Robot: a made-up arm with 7 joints.
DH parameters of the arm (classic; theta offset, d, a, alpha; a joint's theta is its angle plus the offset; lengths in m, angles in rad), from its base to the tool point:
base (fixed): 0 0.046 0 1.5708
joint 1: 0 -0.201 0.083 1.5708
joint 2: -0.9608 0 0.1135 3.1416
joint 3: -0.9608 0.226 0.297 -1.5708
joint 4: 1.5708 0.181 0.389 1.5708
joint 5: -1.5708 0 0.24 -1.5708
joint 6: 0 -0.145 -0.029 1.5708
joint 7: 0 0.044 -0.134 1.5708
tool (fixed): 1.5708 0.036 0 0
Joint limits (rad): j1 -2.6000..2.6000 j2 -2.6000..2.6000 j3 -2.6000..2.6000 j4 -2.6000..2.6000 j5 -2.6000..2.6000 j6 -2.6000..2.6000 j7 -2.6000..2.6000
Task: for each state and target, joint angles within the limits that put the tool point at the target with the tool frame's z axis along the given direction. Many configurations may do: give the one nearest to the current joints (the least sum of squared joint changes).
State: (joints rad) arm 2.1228 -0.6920 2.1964 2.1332 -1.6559 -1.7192 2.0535
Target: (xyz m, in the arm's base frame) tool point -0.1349 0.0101 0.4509 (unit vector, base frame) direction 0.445 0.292 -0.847
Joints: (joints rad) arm 1.3309 -1.2795 2.6000 1.8533 -2.2317 -1.6406 2.5990
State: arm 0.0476 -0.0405 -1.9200 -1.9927 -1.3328 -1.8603 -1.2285
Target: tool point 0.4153 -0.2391 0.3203 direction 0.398 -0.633 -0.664
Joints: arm 0.0262 -0.0454 -1.6221 -2.2337 -1.9093 -1.6251 -1.1704
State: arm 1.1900 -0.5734 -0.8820 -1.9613 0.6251 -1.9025 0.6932
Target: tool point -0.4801 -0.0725 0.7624 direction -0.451 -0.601 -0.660
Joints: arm 1.7367 -0.5486 -0.9139 -2.0186 1.3336 -1.3707 0.7107
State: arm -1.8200 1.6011 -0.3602 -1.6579 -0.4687 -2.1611 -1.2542
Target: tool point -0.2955 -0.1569 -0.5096 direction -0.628 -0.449 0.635
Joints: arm -2.5402 0.8612 -0.0675 -2.1513 -0.9518 -1.7372 -1.6273
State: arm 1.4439 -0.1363 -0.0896 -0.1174 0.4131 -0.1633 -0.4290
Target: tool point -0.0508 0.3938 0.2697 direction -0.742 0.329 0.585
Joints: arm 1.6222 -0.0603 -0.0769 0.8491 0.1245 -0.2721 -0.4887
